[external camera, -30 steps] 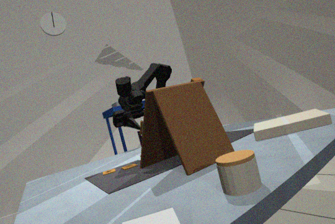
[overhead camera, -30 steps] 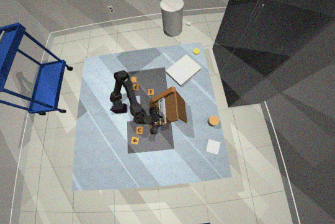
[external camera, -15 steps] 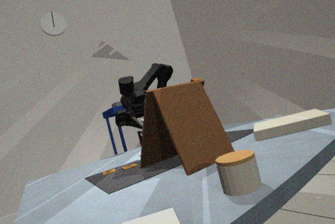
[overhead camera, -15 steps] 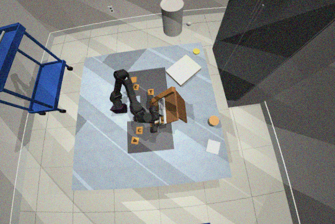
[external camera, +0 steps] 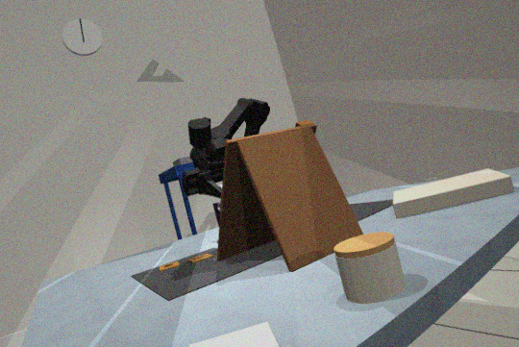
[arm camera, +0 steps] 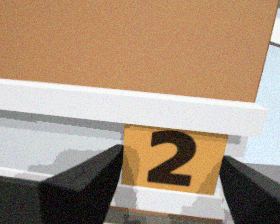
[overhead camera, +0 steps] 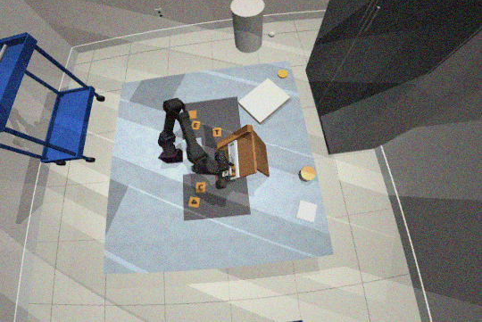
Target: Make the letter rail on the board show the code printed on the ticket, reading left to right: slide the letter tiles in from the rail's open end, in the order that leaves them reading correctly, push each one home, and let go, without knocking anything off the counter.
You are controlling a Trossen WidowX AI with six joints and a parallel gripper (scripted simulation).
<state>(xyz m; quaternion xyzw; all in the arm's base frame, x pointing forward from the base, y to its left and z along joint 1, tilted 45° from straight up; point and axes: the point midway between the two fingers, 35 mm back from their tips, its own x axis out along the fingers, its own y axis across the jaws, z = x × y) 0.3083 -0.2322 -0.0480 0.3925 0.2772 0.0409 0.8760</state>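
The white ticket lies 70 mm below my gripper tip, 50 mm behind it and 40 mm to the left of it. Also, from my gripper tip: cream slab 440 mm to the left, 290 mm ahead, 140 mm below; then tan-lidded jar 400 mm ahead, 130 mm below, 100 mm to the right; then white card 340 mm ahead, 290 mm to the right, 160 mm below.
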